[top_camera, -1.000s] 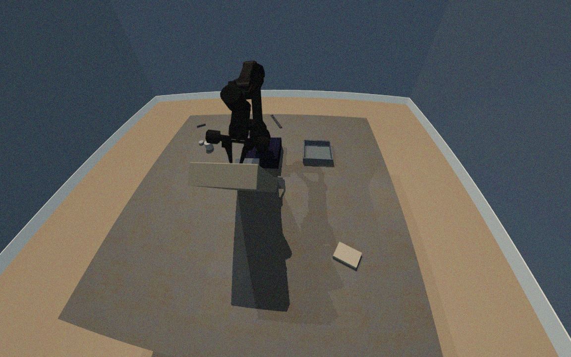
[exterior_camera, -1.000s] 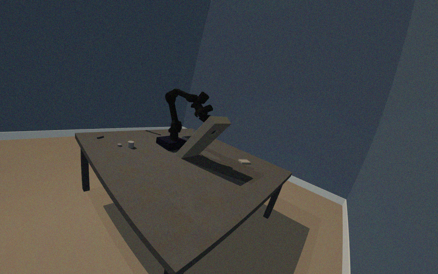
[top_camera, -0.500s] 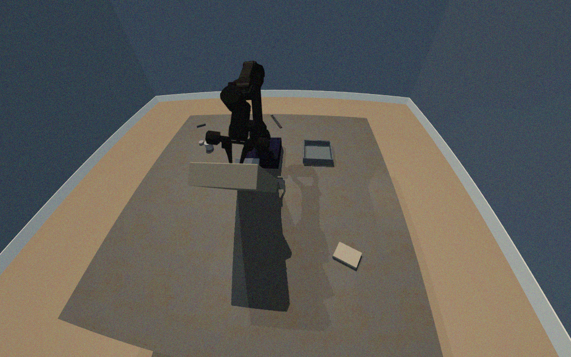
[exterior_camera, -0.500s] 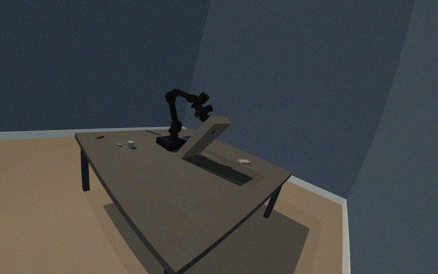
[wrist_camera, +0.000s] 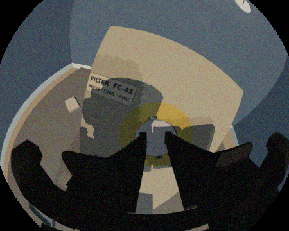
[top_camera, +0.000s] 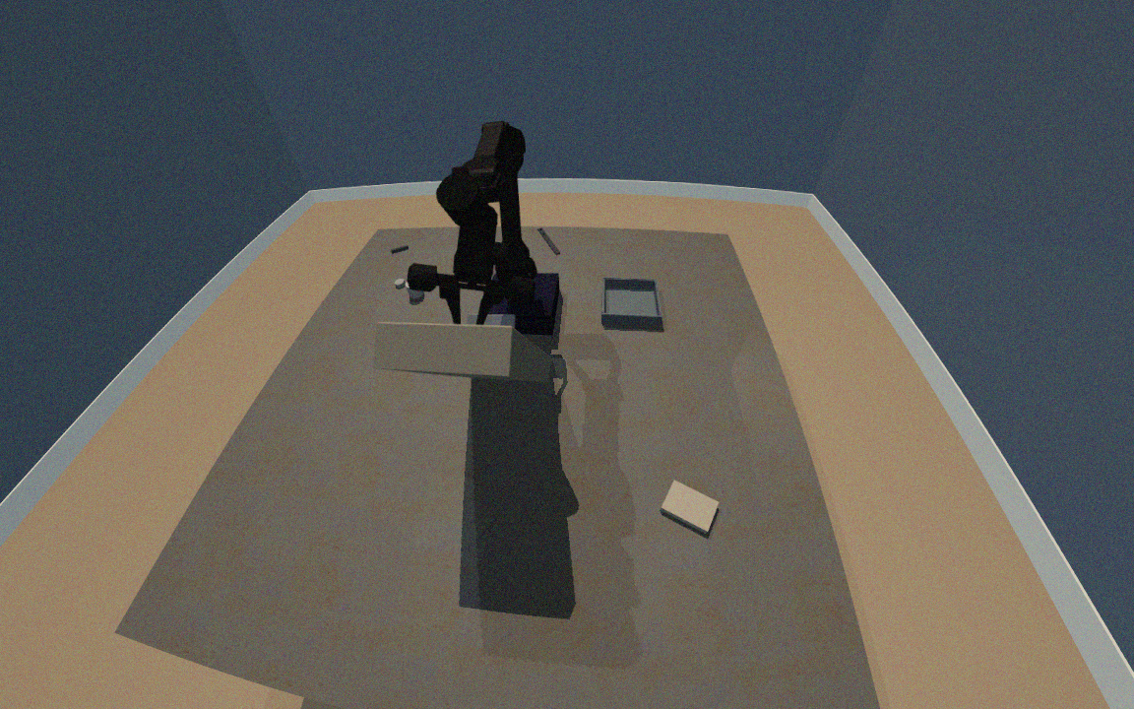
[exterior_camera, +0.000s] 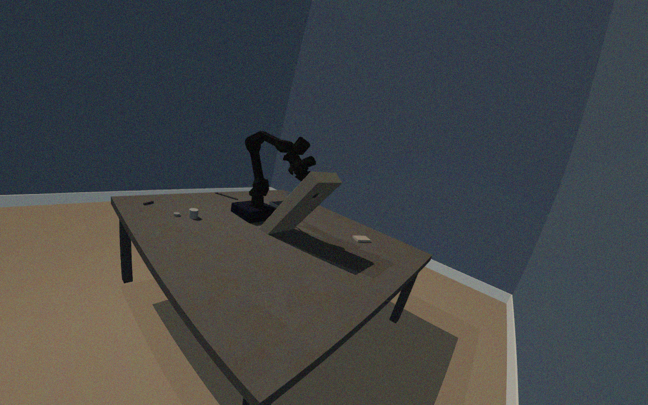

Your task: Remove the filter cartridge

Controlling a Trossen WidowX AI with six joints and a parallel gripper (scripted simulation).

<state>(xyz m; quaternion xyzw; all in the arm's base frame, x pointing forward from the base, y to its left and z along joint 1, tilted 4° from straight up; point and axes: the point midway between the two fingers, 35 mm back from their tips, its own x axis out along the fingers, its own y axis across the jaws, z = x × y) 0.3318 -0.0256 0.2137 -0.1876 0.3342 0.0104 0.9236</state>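
Now: gripper tip 10 mm short of the round filter cartridge and 10 mm above it. Also, from my gripper tip: blue-grey tray: 370 mm behind, 320 mm to the left, 260 mm below.
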